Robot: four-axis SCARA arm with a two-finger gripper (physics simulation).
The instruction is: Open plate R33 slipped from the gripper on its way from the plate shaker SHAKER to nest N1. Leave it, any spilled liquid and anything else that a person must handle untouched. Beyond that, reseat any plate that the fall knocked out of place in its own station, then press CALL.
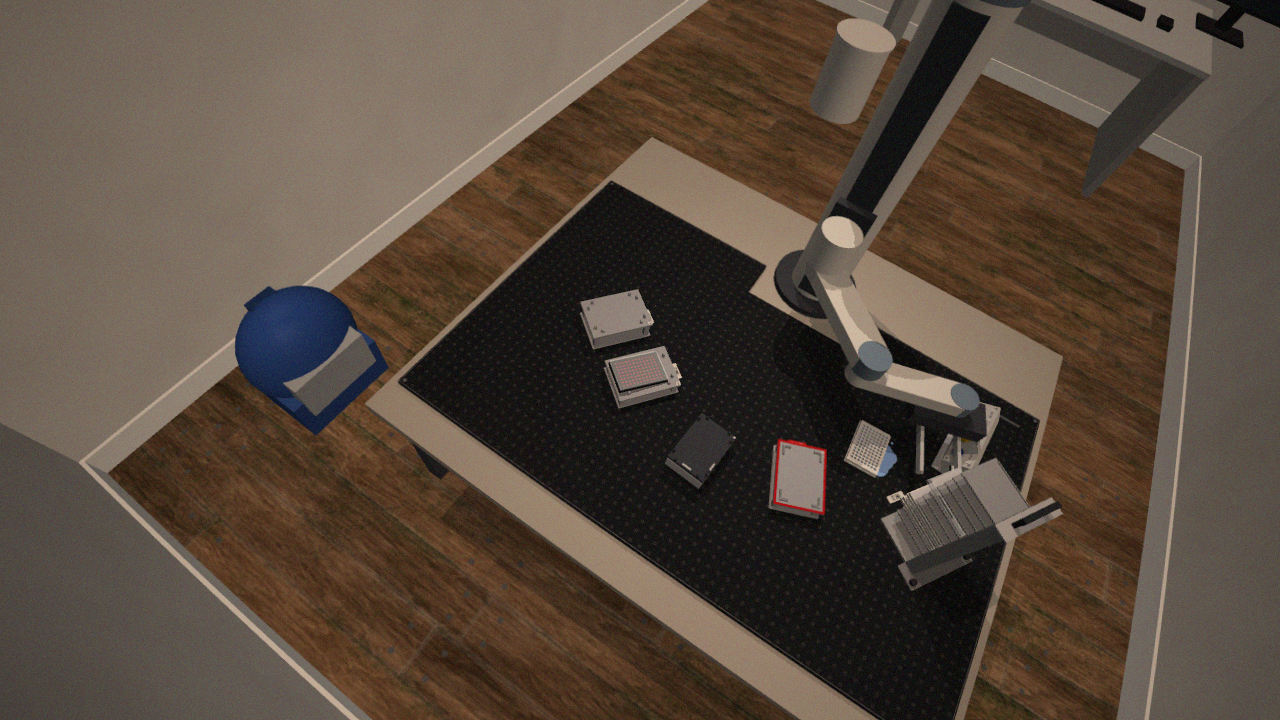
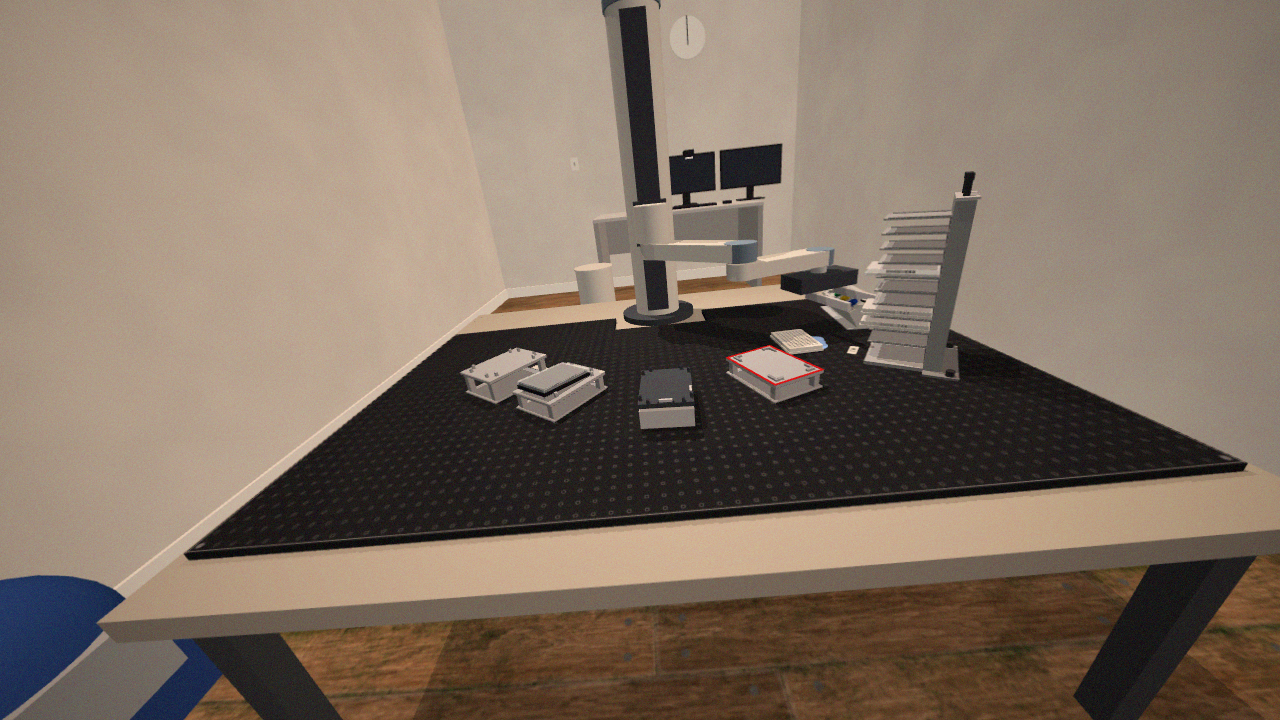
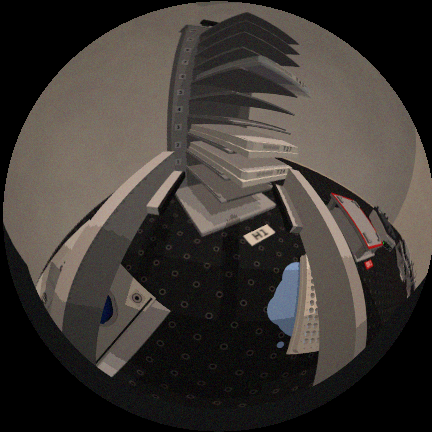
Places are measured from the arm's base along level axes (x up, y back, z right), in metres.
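Pixels of known places: gripper, fingertip midpoint: [image 2: 864, 303] [image 3: 230, 168]; arm's base at its link origin: [image 2: 658, 314].
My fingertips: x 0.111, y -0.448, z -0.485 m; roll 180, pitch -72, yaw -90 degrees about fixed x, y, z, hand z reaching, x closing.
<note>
For each thing: its top centre in the pictures, then the offset to it from my fingertips. "spot": a spot on its surface instead.
- Open plate R33 at its top centre: [image 3: 330, 300] [image 1: 869, 446] [image 2: 795, 338] dz +0.151, dx -0.084, dy +0.030 m
- spilled blue liquid at its top centre: [image 3: 283, 308] [image 1: 889, 457] dz +0.091, dx -0.097, dy +0.045 m
- button panel at its top centre: [image 1: 980, 433] [image 2: 851, 288] dz -0.064, dx -0.014, dy +0.193 m
- blue button at its top centre: [image 3: 83, 296] dz -0.034, dx -0.024, dy +0.120 m
- plate at its top centre: [image 2: 553, 372] [image 1: 639, 368] dz +0.733, dx -0.030, dy -0.159 m
- dark-topped device at a spot on its surface: [image 2: 665, 387] [image 1: 699, 449] spot: dz +0.501, dx -0.044, dy -0.250 m
- T24 at a spot on its surface: [image 3: 262, 173] spot: dz +0.021, dx -0.013, dy -0.041 m
- red-edged station at its top centre: [image 2: 772, 360] [image 1: 801, 474] [image 3: 361, 216] dz +0.270, dx -0.052, dy -0.158 m
- bare nest at its top centre: [image 2: 503, 359] [image 1: 616, 310] dz +0.877, dx -0.032, dy -0.047 m
My gripper [image 1: 938, 461] [image 3: 230, 168] is at its narrow stance, nothing between its fingers, though a gap shows; it hangs between the open plate and the button panel. Open plate R33 [image 1: 869, 447] [image 2: 795, 341] [image 3: 310, 315] lies on the mat beside spilled blue liquid [image 1: 887, 462] [image 2: 820, 342] [image 3: 285, 300]. The button panel [image 1: 946, 457] [image 2: 839, 313] [image 3: 131, 332] shows a blue button [image 3: 106, 311]; CALL is not readable. A plate [image 1: 638, 370] [image 2: 554, 377] sits on a nest, towards one side. The shaker is probably the dark-topped device [image 1: 701, 447] [image 2: 665, 387].
Hotel H1 [image 1: 995, 488] [image 2: 952, 286] [image 3: 177, 107] stands ahead of the gripper, holding plates T27 [image 3: 265, 144] and T24 [image 3: 262, 173]. A red-edged station [image 1: 800, 477] [image 2: 775, 365] [image 3: 356, 217] stands near R33. A bare nest [image 1: 615, 313] [image 2: 505, 364] stands beside the plate-bearing nest.
</note>
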